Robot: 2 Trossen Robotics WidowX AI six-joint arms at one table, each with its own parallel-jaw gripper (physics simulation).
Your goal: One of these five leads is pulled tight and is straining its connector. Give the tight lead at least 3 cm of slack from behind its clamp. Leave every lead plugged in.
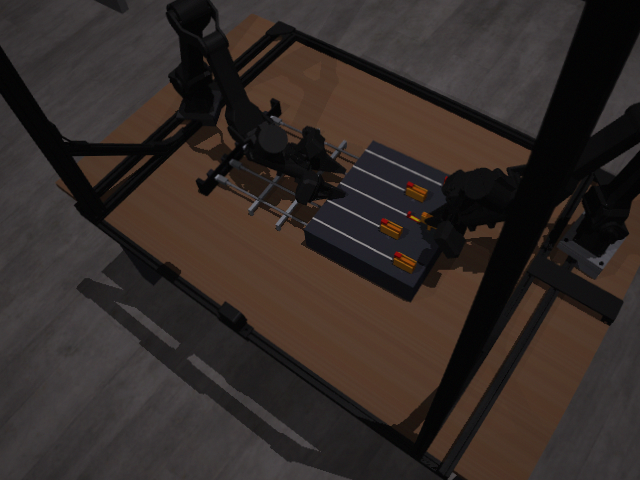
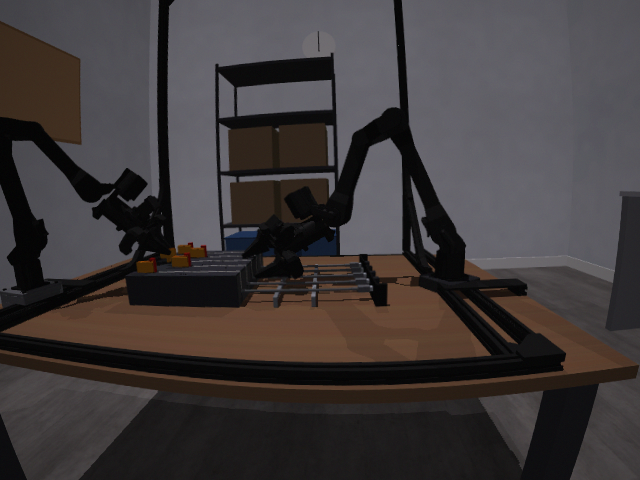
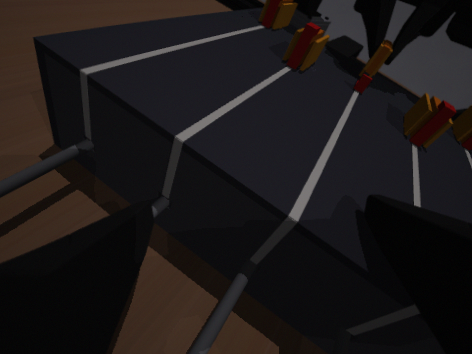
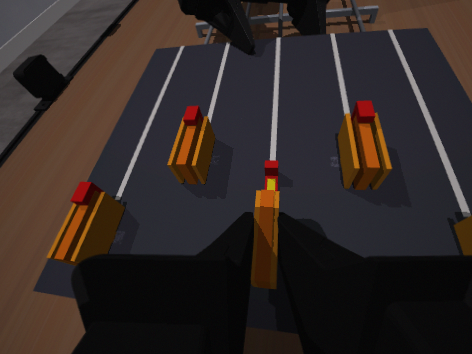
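Five pale leads run over a dark block. At the block's edge they meet grey rods. The middle lead looks straight and ends at a red piece beside an orange clamp. My right gripper is shut on that clamp. My left gripper is open at the block's rod-side edge, with its fingers spread on either side of the middle lead, holding nothing. Which lead is tight is unclear.
Other orange clamps with red ends flank the middle one. Grey cross rails hold the rods beneath my left gripper. A black end bar stands at their far ends. A dark frame surrounds the table.
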